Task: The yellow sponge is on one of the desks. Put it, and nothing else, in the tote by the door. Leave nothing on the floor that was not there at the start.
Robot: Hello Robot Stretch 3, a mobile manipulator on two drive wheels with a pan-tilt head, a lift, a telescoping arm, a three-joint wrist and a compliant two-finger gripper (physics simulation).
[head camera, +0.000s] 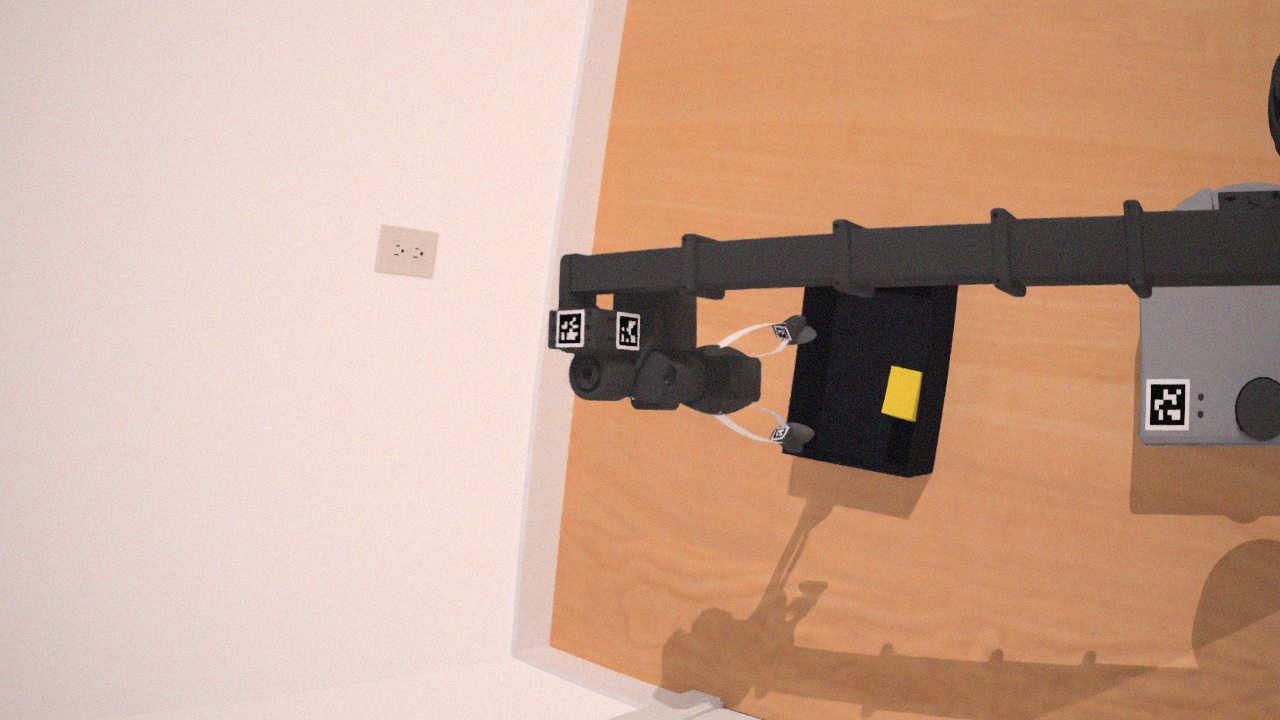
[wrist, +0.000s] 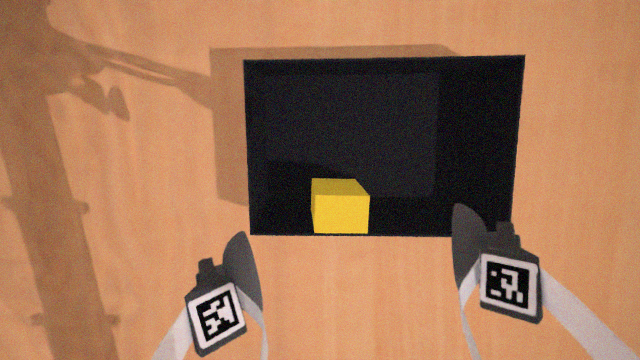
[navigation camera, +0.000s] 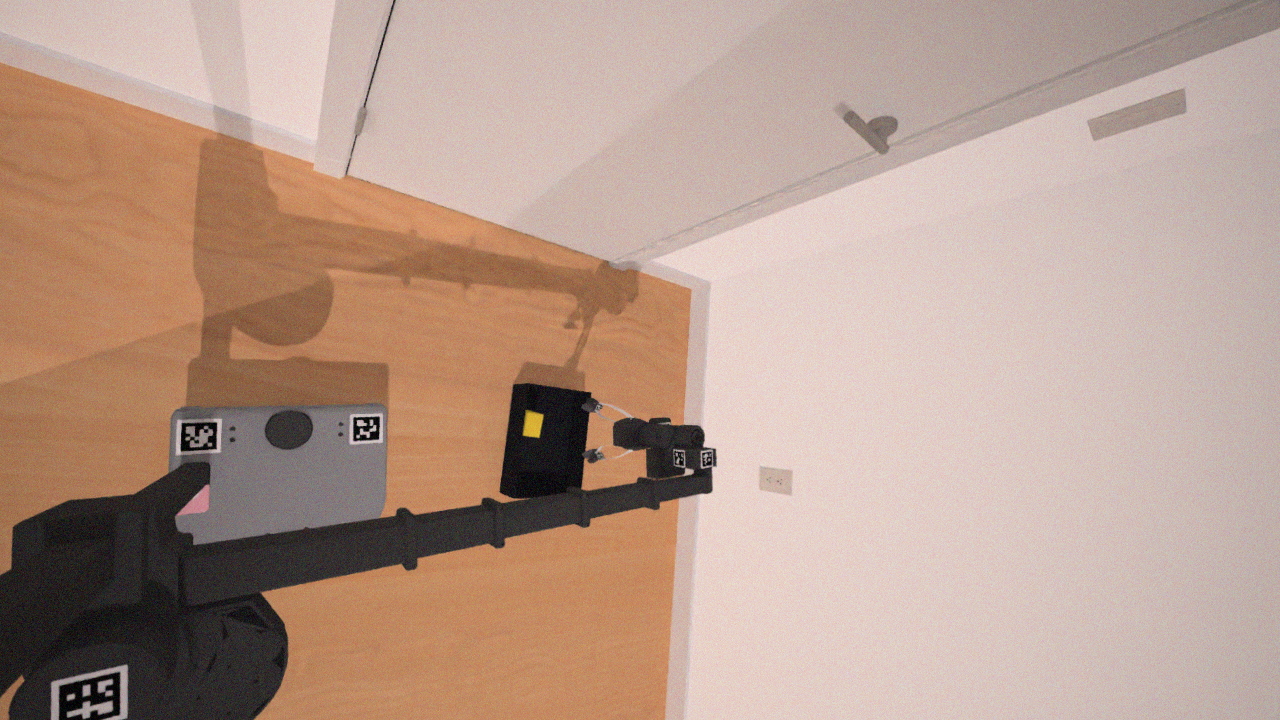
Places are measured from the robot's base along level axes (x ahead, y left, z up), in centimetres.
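Pixels of known places: gripper, fingertip midpoint: [head camera: 806,384] [navigation camera: 586,429]; robot's base, link origin: [head camera: 1258,405] [navigation camera: 289,427].
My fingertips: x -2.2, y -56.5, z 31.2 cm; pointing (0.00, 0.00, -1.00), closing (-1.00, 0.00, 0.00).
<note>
Ahead of a thing's pixels: the offset from my fingertips to its top centre. "*": to the spot under its first point.
The yellow sponge @(dx +1.0, dy +3.4, dz -20.0 cm) [head camera: 902,394] [navigation camera: 532,423] [wrist: 341,214] is inside the black tote @(dx -4.6, dy -2.9, dz -21.1 cm) [head camera: 936,358] [navigation camera: 554,470] [wrist: 480,125] on the floor. In the wrist view it sits by the tote's near wall, left of the middle, with its top and a side face showing. My gripper [head camera: 800,383] [navigation camera: 591,430] [wrist: 350,245] is open, its two fingers wide apart with nothing between them. In the head and navigation views the fingertips are over the tote's wall-side edge, apart from the sponge. The arm hides one end of the tote in the head view.
My telescoping arm [head camera: 939,253] [navigation camera: 358,537] reaches past the tote. My grey base [head camera: 1199,358] [navigation camera: 286,483] stands on the wooden floor to one side. A wall with an outlet [head camera: 406,250] [navigation camera: 775,480] is behind the wrist. A door with a handle @(* dx +49.1, dy -15.6, dz +61.9 cm) [navigation camera: 868,132] shows in the navigation view.
</note>
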